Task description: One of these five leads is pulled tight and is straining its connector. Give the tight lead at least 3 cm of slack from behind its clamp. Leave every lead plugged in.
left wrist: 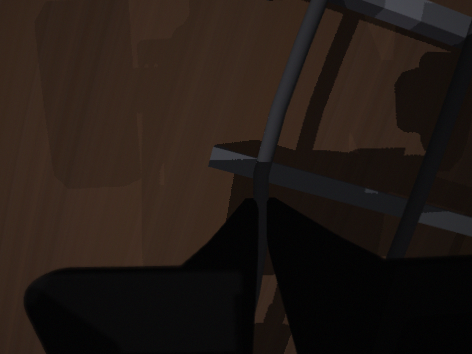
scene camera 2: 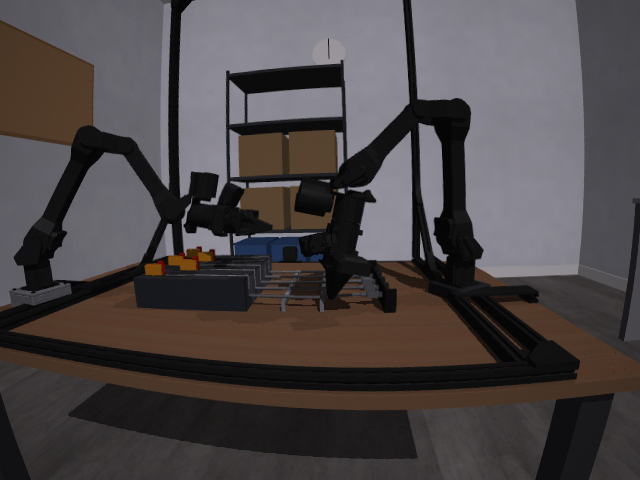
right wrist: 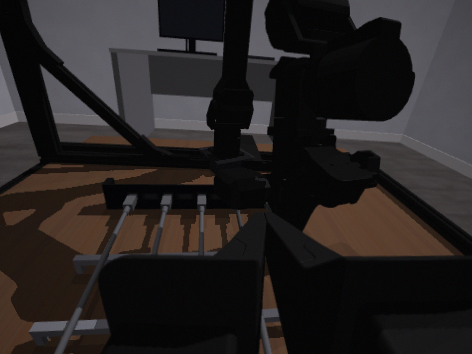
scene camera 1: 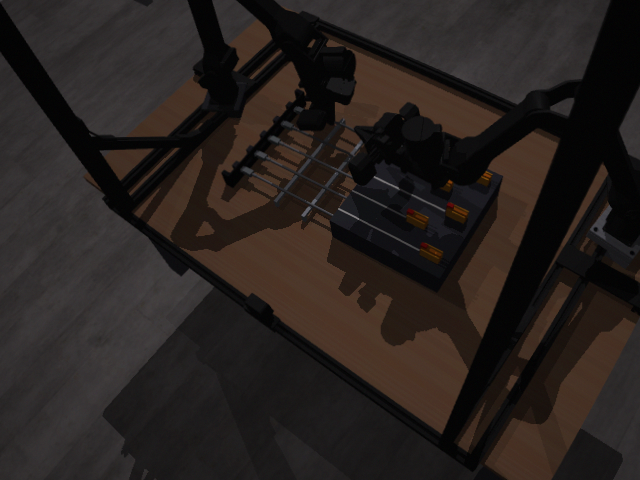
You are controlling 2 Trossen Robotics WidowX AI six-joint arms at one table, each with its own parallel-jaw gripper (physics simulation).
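Frame: origin at the left arm's base, x ahead, y left, z up, level; centimetres.
Where they show: left gripper, fingertip midpoint: (left wrist: 259, 208) (scene camera 2: 330, 298) (scene camera 1: 332, 123); right gripper, fingertip midpoint: (scene camera 2: 272, 227) (right wrist: 263, 221) (scene camera 1: 355, 128); left arm's base, origin of the base link: (scene camera 2: 459, 282) (right wrist: 225, 152) (scene camera 1: 224, 95); right arm's base, origin of the base link: (scene camera 2: 40, 286) (scene camera 1: 623, 227).
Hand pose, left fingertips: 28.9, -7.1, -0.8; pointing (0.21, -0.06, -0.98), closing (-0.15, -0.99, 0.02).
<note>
Things, the pixels of their top centre, and the offset from my left fingertips, as dx, dy, dz. "spot": a spot on its surface instead.
- nearest clamp, surface spot: (scene camera 1: 431, 252) spot: +25.1, -36.4, +6.9
- dark block, middle of its top: (scene camera 1: 417, 197) (scene camera 2: 209, 265) +21.5, -22.7, +4.7
- outermost lead, surface spot: (left wrist: 287, 95) spot: +4.2, -1.6, +0.8
Several grey leads (scene camera 1: 379, 228) (right wrist: 92, 280) run from a black connector strip (scene camera 1: 231, 178) (scene camera 2: 388, 300) (right wrist: 113, 195) to orange clamps with red tips, such as the nearest clamp (scene camera 1: 431, 252), on a dark block (scene camera 1: 382, 253) (scene camera 2: 191, 292). My left gripper (scene camera 2: 330, 295) (left wrist: 259, 208) is shut on the outermost lead (left wrist: 287, 95), beside a grey rail; the lead bends at the fingertips. In scene camera 1 this is the farthest lead, partly hidden by the arm. My right gripper (scene camera 2: 269, 226) (right wrist: 263, 221) is shut and empty, above the leads near the block. Several connectors are hidden in the right wrist view.
Two light-grey rails (scene camera 1: 289, 186) (scene camera 1: 315, 203) cross under the leads between strip and block. The two grippers are close together. A black frame (scene camera 2: 310, 372) runs around the table. A shelf rack (scene camera 2: 286, 77) stands behind, and a desk with a monitor (right wrist: 191, 19) stands beyond the arms.
</note>
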